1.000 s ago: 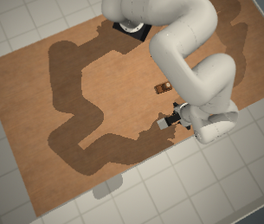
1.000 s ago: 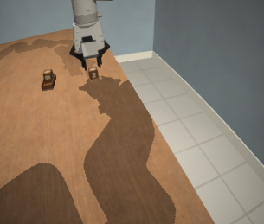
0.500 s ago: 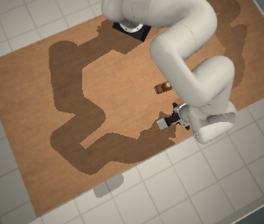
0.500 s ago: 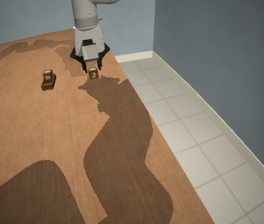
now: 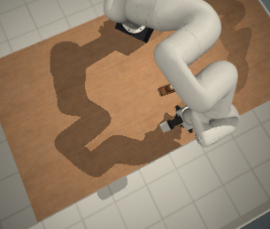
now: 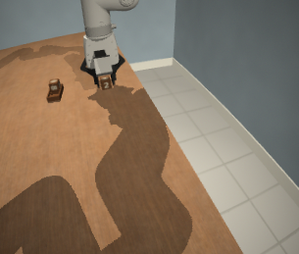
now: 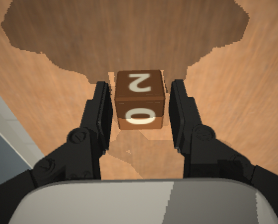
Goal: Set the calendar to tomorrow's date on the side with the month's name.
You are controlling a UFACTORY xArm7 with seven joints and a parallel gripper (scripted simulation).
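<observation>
Now: hand 1 cm above the brown wooden cube. Round my hand: brown wooden tray: 17 cm behind, 4 cm to the left, 2 cm below.
</observation>
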